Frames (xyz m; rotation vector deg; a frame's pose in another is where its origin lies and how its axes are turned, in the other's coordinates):
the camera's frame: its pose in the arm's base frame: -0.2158 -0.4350 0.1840 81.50 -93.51 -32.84
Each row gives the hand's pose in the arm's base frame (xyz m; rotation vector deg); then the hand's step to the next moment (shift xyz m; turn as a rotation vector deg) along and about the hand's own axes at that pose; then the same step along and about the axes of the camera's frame.
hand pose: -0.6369 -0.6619 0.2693 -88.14 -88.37 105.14
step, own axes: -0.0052 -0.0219 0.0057 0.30 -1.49 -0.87
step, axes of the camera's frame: 0.0045 0.0227 -0.0013 -0.82 1.26 -0.90
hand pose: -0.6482 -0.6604 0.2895 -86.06 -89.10 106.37
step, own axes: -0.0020 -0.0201 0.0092 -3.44 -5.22 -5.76
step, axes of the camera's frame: 0.0038 0.0217 0.0031 -0.11 3.82 -7.59
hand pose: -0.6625 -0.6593 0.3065 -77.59 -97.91 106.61
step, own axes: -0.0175 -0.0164 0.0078 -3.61 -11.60 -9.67
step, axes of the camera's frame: 0.0191 0.0154 -0.0058 -1.99 9.44 -12.17
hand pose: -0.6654 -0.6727 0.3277 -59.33 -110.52 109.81
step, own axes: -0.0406 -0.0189 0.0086 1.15 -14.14 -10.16
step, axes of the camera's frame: 0.0380 0.0064 -0.0244 -5.23 13.25 -10.08
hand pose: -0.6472 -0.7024 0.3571 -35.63 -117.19 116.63
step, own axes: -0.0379 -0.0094 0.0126 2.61 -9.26 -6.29
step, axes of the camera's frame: 0.0312 -0.0096 -0.0249 -4.01 9.53 -5.02
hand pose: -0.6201 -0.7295 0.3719 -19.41 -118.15 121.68
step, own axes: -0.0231 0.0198 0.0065 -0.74 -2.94 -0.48
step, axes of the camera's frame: 0.0076 -0.0296 -0.0057 0.59 2.06 -2.20
